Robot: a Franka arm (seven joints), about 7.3 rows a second.
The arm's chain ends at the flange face. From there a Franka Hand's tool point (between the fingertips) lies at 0.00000 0.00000 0.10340 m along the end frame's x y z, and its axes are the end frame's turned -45 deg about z.
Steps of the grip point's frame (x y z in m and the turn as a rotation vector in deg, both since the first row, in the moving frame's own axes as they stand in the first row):
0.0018 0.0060 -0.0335 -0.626 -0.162 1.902
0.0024 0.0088 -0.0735 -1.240 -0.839 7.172
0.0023 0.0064 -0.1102 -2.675 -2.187 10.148
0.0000 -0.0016 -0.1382 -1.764 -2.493 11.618
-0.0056 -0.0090 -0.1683 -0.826 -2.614 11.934
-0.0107 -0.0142 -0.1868 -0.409 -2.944 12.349
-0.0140 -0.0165 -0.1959 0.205 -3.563 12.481
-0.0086 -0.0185 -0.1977 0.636 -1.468 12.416
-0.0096 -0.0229 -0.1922 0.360 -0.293 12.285
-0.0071 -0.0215 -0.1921 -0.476 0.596 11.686
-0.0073 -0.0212 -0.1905 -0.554 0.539 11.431
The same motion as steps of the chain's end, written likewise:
0.0049 0.0020 -0.0335 -0.557 0.328 1.902
0.0076 0.0018 -0.0735 -1.470 0.284 7.172
0.0061 -0.0033 -0.1100 -3.438 0.345 10.148
0.0003 -0.0064 -0.1381 -3.010 -0.515 11.618
-0.0076 -0.0065 -0.1682 -2.432 -1.264 11.934
-0.0139 -0.0064 -0.1867 -2.371 -1.793 12.349
-0.0163 -0.0055 -0.1957 -2.374 -2.664 12.481
-0.0164 -0.0078 -0.1977 -0.588 -1.488 12.416
-0.0222 -0.0092 -0.1922 0.047 -0.462 12.285
-0.0216 -0.0102 -0.1921 0.085 0.758 11.686
-0.0215 -0.0100 -0.1905 -0.011 0.773 11.431

